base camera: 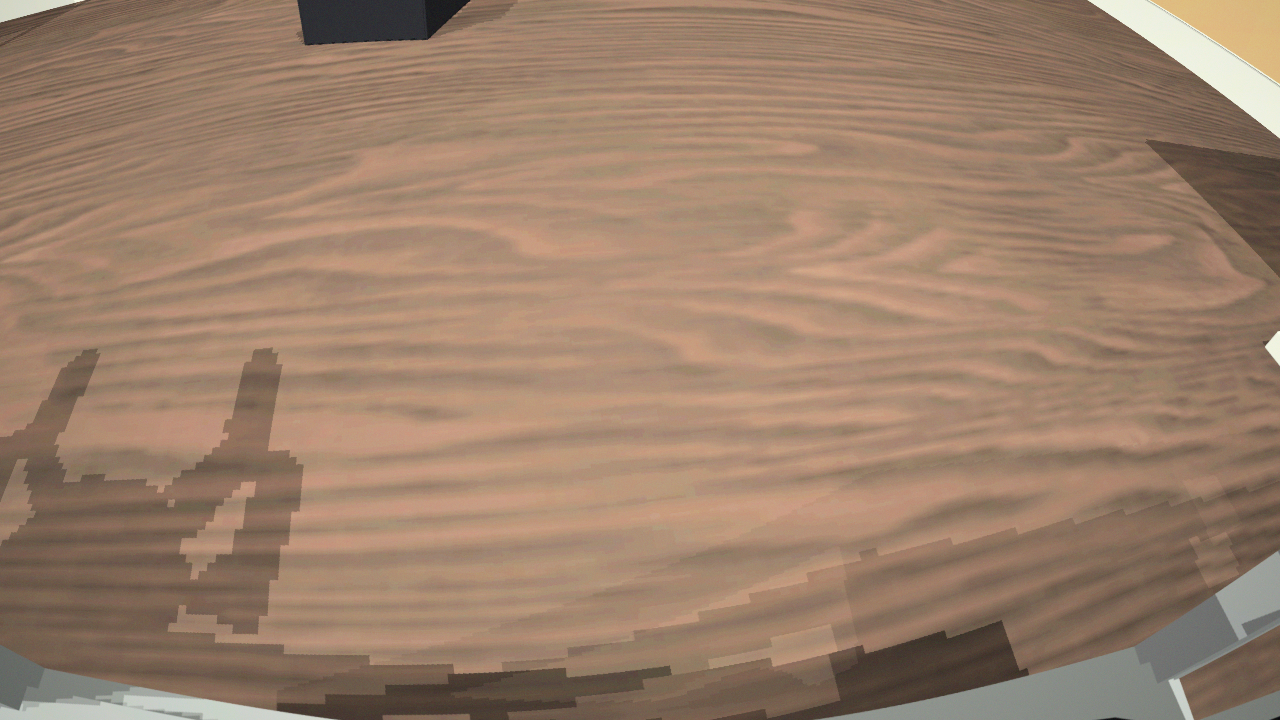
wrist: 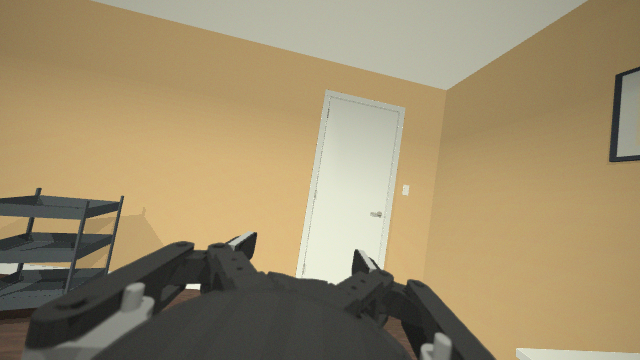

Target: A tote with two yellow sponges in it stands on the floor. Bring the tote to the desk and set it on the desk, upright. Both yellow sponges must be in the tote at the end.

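Places are measured from the arm's base along level axes (x ahead, y left, z up), in centimetres.
Where they show: gripper, between the fingertips: (wrist: 304, 251).
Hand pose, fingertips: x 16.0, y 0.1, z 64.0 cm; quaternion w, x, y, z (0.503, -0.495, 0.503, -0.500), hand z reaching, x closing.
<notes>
After its pixels a point has its place.
The dark tote (base camera: 365, 21) @[x 99.4, y 30.2, z -36.4 cm] stands on the wood floor at the top edge of the base camera view, left of centre. Its lower part shows; its top is cut off, and the yellow sponges do not show. My gripper (wrist: 304, 251) @[x 16.0, y 0.1, z 64.0 cm] is open and empty in the wrist view, held up and pointing across the room towards a wall and a door, away from the tote. A white slab edge (wrist: 575, 354) @[x 53.2, y -84.7, z 32.4 cm] at the lower right of the wrist view may be the desk; I cannot tell for sure.
A dark shelf rack (wrist: 79, 240) @[x 112.1, y 142.5, z 13.4 cm] with several trays stands at the left of the wrist view. A white door (wrist: 357, 175) @[x 177.8, y -39.7, z 89.0 cm] is in the far wall. A framed picture (wrist: 613, 120) @[x 81.3, y -139.7, z 125.6 cm] hangs on the right wall. The gripper's shadow falls on the floor at the lower left of the base view.
</notes>
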